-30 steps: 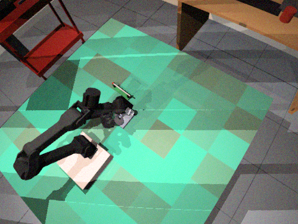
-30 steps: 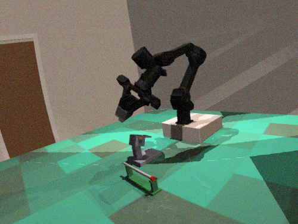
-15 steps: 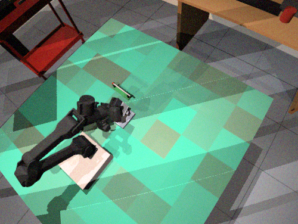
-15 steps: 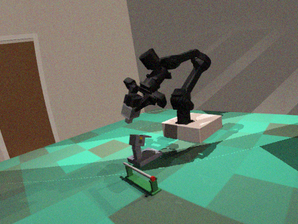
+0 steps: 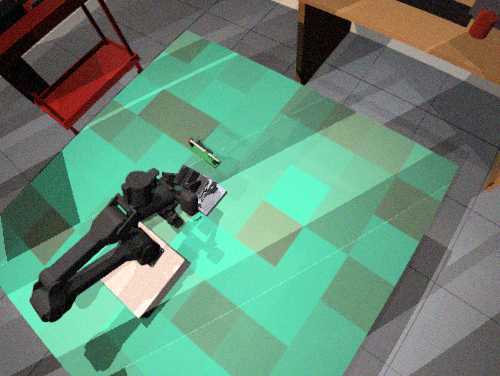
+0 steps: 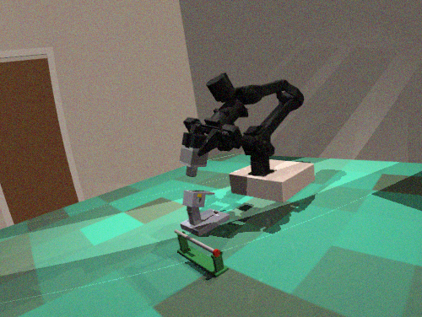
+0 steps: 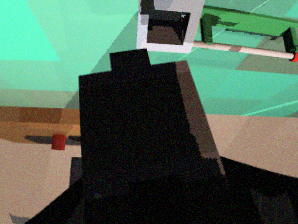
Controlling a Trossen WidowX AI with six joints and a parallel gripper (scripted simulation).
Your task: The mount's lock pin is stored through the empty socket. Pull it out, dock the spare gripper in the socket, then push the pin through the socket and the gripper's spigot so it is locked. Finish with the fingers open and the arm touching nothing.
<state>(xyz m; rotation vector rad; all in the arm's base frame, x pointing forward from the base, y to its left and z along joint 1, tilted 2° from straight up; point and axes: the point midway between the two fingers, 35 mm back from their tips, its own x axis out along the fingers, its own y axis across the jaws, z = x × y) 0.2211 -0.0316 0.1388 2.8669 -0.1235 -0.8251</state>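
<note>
Now: gripper tip 14 cm above the grey mount, 2 cm short of it and 1 cm to the right of it. From my gripper tip the other things lie so: spare gripper: 1 cm below, 1 cm behind; then green pin rest: 17 cm below, 14 cm ahead, 13 cm to the left.
</note>
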